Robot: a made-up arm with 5 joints. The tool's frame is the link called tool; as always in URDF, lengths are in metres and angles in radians.
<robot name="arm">
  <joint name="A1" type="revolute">
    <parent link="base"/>
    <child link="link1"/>
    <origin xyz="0.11 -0.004 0.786" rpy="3.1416 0 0"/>
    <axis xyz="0 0 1"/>
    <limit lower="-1.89" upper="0.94" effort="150" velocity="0.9"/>
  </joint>
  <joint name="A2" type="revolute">
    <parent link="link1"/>
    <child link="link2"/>
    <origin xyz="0.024 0.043 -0.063" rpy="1.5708 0 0"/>
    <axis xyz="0 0 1"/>
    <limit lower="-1.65" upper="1.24" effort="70" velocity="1.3"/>
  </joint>
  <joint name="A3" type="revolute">
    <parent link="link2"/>
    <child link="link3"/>
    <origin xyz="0.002 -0.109 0.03" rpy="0 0 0"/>
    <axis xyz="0 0 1"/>
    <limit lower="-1.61" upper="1.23" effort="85" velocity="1.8"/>
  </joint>
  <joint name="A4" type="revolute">
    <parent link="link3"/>
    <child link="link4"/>
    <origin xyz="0.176 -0.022 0.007" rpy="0 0 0"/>
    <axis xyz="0 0 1"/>
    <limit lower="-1.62" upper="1.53" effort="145" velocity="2.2"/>
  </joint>
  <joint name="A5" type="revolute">
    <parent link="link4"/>
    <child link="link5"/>
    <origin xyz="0.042 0.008 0.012" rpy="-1.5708 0 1.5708"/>
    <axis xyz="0 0 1"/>
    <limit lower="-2.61" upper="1.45" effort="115" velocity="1.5"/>
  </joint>
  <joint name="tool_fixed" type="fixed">
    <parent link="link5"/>
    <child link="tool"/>
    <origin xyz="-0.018 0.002 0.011" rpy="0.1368 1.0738 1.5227"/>
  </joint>
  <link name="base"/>
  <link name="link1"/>
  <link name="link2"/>
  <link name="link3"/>
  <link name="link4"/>
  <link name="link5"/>
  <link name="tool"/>
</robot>
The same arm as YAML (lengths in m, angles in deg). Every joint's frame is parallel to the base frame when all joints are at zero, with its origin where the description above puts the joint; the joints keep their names.
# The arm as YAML. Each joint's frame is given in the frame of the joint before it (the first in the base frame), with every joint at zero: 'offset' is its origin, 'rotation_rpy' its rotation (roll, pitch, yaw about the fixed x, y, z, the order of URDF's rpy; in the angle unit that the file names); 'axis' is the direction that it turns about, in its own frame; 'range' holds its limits. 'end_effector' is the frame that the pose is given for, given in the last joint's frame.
length_unit: m
angle_unit: deg
chain:
  - id: A1
    offset: [0.11, -0.004, 0.786]
    rotation_rpy: [0.0, 0.0, 0.0]
    axis: [0.0, 0.0, -1.0]
    range: [-108.29, 53.86]
  - id: A2
    offset: [0.024, -0.043, 0.063]
    rotation_rpy: [0.0, 0.0, 0.0]
    axis: [0.0, 1.0, 0.0]
    range: [-94.54, 71.05]
  - id: A3
    offset: [0.002, 0.03, 0.109]
    rotation_rpy: [0.0, 0.0, 0.0]
    axis: [0.0, 1.0, 0.0]
    range: [-92.25, 70.47]
  - id: A4
    offset: [0.176, 0.007, 0.022]
    rotation_rpy: [0.0, 0.0, 0.0]
    axis: [0.0, 1.0, 0.0]
    range: [-92.82, 87.66]
  - id: A5
    offset: [0.042, 0.012, -0.008]
    rotation_rpy: [0.0, 0.0, 0.0]
    axis: [-1.0, 0.0, 0.0]
    range: [-149.54, 83.08]
end_effector:
  offset: [-0.011, -0.002, 0.018]
  rotation_rpy: [100.26, 1.31, -28.45]

